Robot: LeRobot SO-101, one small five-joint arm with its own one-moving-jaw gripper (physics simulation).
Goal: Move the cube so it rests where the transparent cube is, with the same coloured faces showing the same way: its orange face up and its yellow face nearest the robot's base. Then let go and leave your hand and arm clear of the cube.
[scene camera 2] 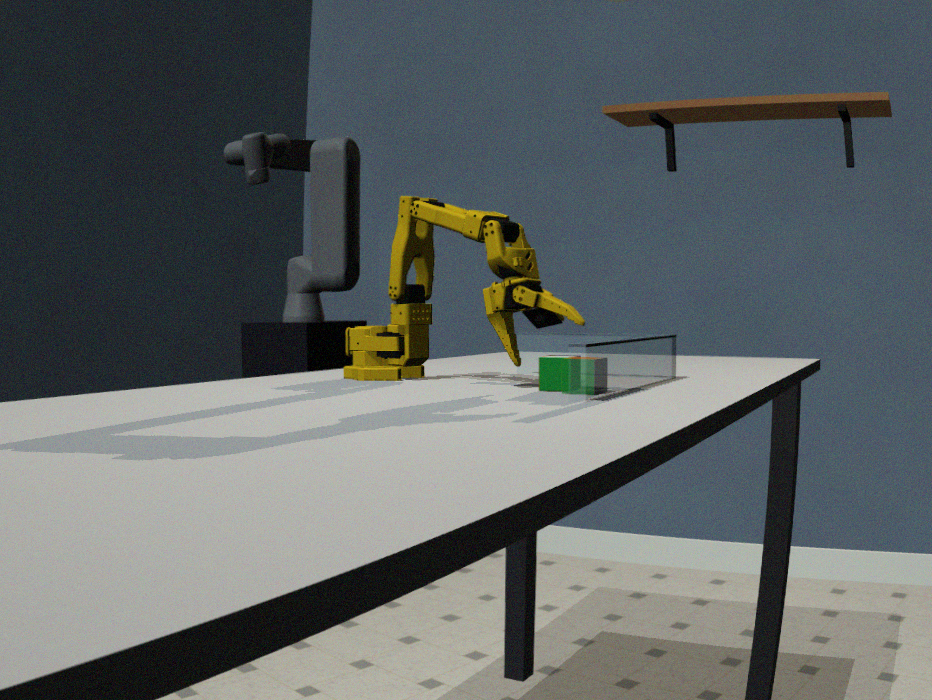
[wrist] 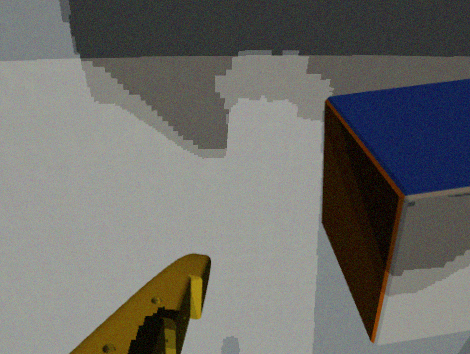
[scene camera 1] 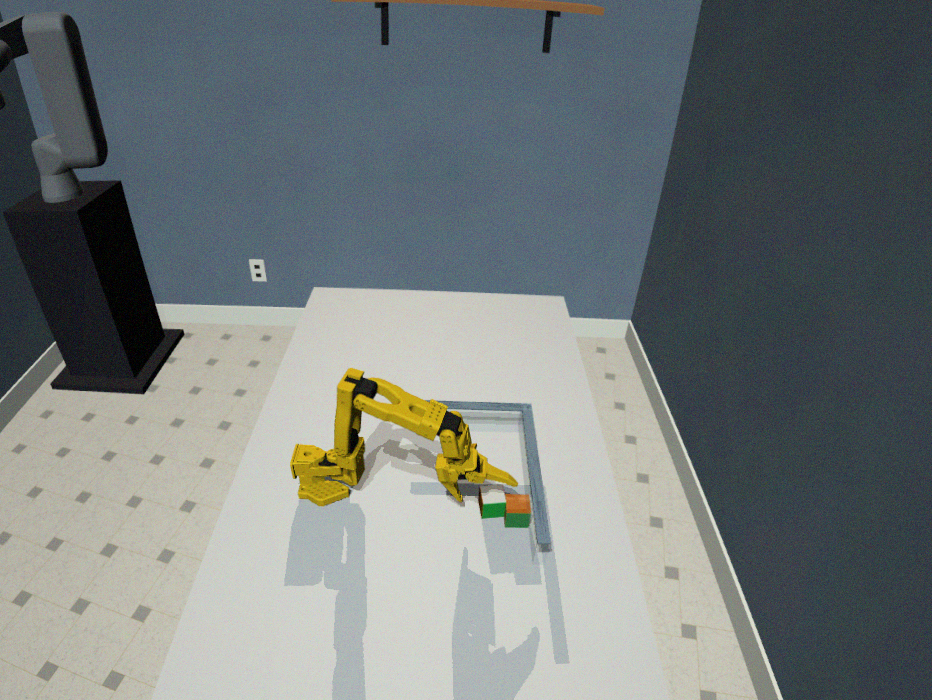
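Observation:
The cube rests on the table with its white face up. Its orange face is toward the robot's base, green toward scene camera 1, and blue shows in the wrist view. The transparent cube is right beside it, on the side away from the base, with orange up and green toward scene camera 1. My gripper is open and empty, above and beside the cube; one notched jaw shows in the wrist view. Whether a jaw touches the cube is hard to tell.
A low see-through wall runs close past the transparent cube's far side and turns along the back of the work area. The white table bears the arm. A grey arm stands off to the left.

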